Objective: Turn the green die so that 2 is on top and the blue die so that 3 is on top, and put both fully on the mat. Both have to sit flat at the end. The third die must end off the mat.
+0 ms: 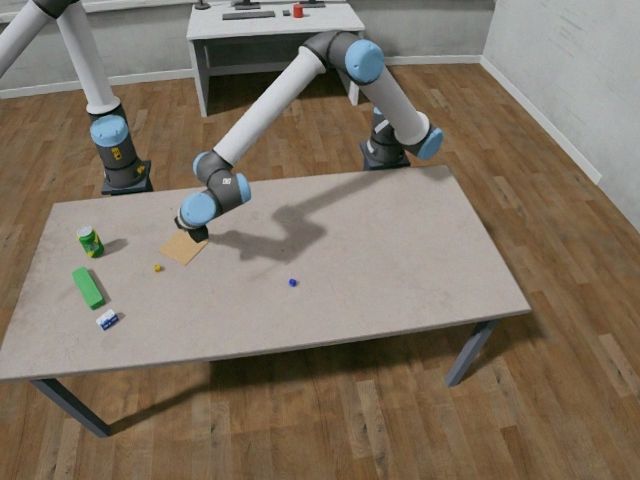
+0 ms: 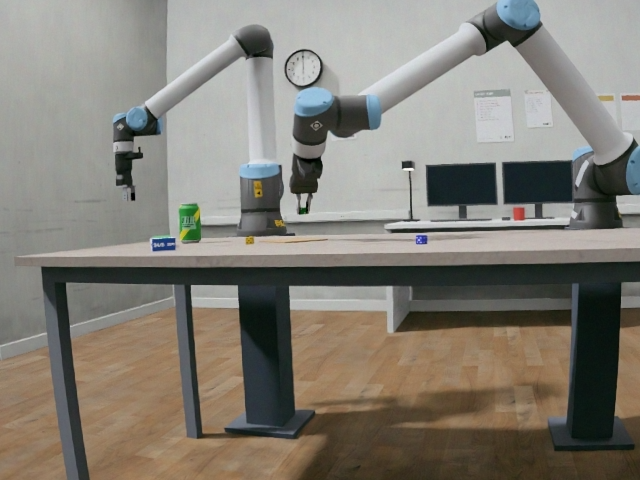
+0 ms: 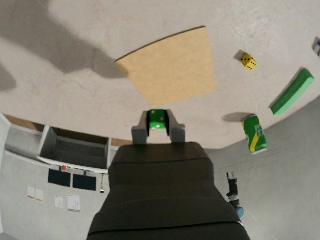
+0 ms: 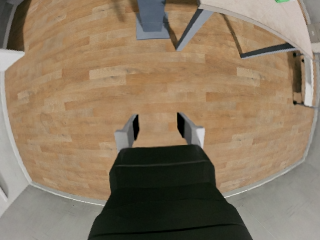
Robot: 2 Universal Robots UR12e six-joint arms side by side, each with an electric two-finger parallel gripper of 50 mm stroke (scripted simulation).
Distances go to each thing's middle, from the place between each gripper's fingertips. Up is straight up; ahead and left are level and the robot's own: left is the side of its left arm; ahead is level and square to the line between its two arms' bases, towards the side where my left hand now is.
Right now my left hand [image 2: 302,211] is 3 cm to the left of the tan mat [image 1: 181,248] and 9 cm above it.
I see the tan mat 900 mm to the left of my right hand, 480 mm ahead of it and 170 mm below it.
